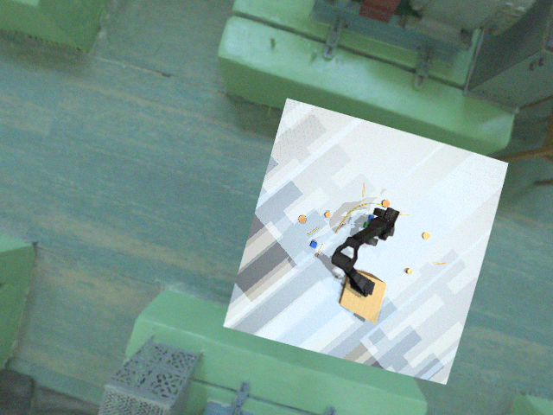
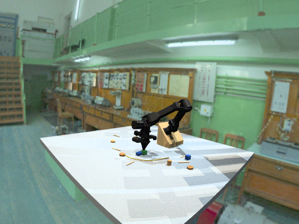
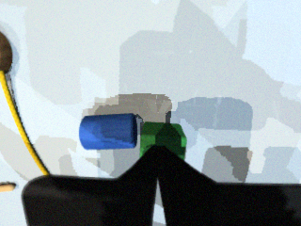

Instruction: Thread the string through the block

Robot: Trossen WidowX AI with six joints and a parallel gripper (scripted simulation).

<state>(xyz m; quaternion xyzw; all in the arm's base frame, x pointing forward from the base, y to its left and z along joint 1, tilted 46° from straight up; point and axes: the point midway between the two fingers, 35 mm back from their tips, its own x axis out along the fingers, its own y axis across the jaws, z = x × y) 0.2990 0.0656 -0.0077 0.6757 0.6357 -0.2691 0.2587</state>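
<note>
The green cube is 20 mm below my gripper tip. The rest, counted from my gripper tip: round wooden button: 140 mm ahead, 60 mm to the right, 20 mm below; then blue cylinder: 40 mm ahead, 20 mm below, 10 mm to the right; then thin wooden stick: 140 mm to the left, 50 mm behind, 30 mm below.
</note>
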